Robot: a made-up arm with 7 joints. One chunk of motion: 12 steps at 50 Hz.
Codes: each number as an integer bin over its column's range. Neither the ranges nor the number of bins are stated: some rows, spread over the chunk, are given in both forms.
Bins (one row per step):
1: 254 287 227 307 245 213
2: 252 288 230 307 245 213
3: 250 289 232 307 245 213
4: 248 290 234 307 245 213
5: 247 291 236 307 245 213
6: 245 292 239 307 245 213
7: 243 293 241 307 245 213
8: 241 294 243 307 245 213
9: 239 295 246 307 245 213
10: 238 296 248 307 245 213
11: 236 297 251 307 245 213
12: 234 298 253 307 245 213
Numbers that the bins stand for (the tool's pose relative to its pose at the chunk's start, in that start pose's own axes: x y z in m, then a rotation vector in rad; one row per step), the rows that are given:
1: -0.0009 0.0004 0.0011 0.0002 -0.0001 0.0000
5: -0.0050 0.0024 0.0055 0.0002 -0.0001 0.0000
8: -0.0085 0.0038 0.0089 0.0002 -0.0001 0.0000
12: -0.0126 0.0058 0.0138 0.0002 -0.0001 0.0000
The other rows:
2: -0.0021 0.0009 0.0025 0.0002 -0.0001 0.0000
3: -0.0032 0.0014 0.0035 0.0002 -0.0001 0.0000
4: -0.0044 0.0019 0.0045 0.0002 -0.0001 0.0000
6: -0.0062 0.0029 0.0069 0.0002 -0.0001 0.0000
7: -0.0073 0.0033 0.0079 0.0002 -0.0001 0.0000
9: -0.0097 0.0043 0.0104 0.0002 -0.0001 0.0000
10: -0.0103 0.0048 0.0113 0.0002 -0.0001 0.0000
11: -0.0114 0.0053 0.0128 0.0002 -0.0001 0.0000

